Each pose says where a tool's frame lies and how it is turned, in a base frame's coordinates. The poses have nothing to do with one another.
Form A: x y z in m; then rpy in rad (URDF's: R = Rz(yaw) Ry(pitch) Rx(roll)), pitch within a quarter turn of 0, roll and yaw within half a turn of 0.
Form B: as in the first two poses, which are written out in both.
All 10 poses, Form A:
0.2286 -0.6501 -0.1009 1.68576 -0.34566 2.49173
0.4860 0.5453 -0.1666 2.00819 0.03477 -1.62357
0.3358 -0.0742 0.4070 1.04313 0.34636 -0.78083
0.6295 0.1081 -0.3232 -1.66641 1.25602 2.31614
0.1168 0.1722 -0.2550 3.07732 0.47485 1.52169
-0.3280 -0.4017 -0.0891 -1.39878 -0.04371 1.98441
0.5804 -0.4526 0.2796 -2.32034 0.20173 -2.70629
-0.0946 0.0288 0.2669 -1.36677 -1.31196 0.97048
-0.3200 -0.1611 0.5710 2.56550 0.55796 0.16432
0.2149 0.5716 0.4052 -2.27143 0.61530 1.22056
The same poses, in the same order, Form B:
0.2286 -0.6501 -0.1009 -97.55 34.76 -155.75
0.4860 0.5453 -0.1666 -171.60 -64.66 97.08
0.3358 -0.0742 0.4070 57.17 -29.12 -40.11
0.6295 0.1081 -0.3232 92.28 -42.06 -106.43
0.1168 0.1722 -0.2550 152.66 2.39 -87.50
-0.3280 -0.4017 -0.0891 67.00 -64.05 156.57
0.5804 -0.4526 0.2796 137.76 25.62 170.15
-0.0946 0.0288 0.2669 -82.46 -66.73 -68.53
-0.3200 -0.1611 0.5710 139.39 -20.42 -26.74
0.2149 0.5716 0.4052 170.59 -57.75 -58.33

